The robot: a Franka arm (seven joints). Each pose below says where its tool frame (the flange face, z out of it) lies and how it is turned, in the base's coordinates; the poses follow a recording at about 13 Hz.
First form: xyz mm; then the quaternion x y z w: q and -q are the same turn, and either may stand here.
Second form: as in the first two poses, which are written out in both.
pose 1, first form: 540.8, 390.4, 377.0, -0.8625, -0.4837, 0.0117, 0.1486
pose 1, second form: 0.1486, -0.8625, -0.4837, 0.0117, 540.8, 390.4, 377.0
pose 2, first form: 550.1, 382.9, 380.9, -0.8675, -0.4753, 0.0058, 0.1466
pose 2, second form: 0.1466, -0.8675, -0.4753, 0.0058, 550.1, 382.9, 380.9
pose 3, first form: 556.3, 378.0, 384.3, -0.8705, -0.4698, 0.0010, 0.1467
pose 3, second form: 0.1467, -0.8705, -0.4698, 0.0010, 556.3, 378.0, 384.3
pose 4, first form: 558.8, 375.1, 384.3, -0.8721, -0.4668, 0.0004, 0.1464
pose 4, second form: 0.1464, -0.8721, -0.4668, 0.0004, 558.8, 375.1, 384.3
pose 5, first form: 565.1, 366.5, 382.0, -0.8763, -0.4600, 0.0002, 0.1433
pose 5, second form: 0.1433, -0.8763, -0.4600, 0.0002, 565.1, 366.5, 382.0
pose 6, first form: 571.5, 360.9, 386.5, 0.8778, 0.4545, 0.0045, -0.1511
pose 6, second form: 0.1511, -0.8778, -0.4545, -0.0045, 571.5, 360.9, 386.5
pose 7, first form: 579.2, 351.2, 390.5, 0.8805, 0.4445, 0.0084, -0.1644
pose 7, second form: 0.1644, -0.8805, -0.4445, -0.0084, 579.2, 351.2, 390.5
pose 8, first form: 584.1, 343.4, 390.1, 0.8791, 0.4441, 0.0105, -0.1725
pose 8, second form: 0.1725, -0.8791, -0.4441, -0.0105, 584.1, 343.4, 390.1
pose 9, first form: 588.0, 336.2, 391.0, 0.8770, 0.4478, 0.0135, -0.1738
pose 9, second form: 0.1738, -0.8770, -0.4478, -0.0135, 588.0, 336.2, 391.0
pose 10, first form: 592.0, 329.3, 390.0, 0.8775, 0.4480, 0.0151, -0.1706
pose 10, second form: 0.1706, -0.8775, -0.4480, -0.0151, 592.0, 329.3, 390.0
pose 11, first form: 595.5, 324.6, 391.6, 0.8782, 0.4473, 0.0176, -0.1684
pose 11, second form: 0.1684, -0.8782, -0.4473, -0.0176, 595.5, 324.6, 391.6
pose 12, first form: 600.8, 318.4, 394.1, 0.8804, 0.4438, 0.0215, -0.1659
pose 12, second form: 0.1659, -0.8804, -0.4438, -0.0215, 600.8, 318.4, 394.1
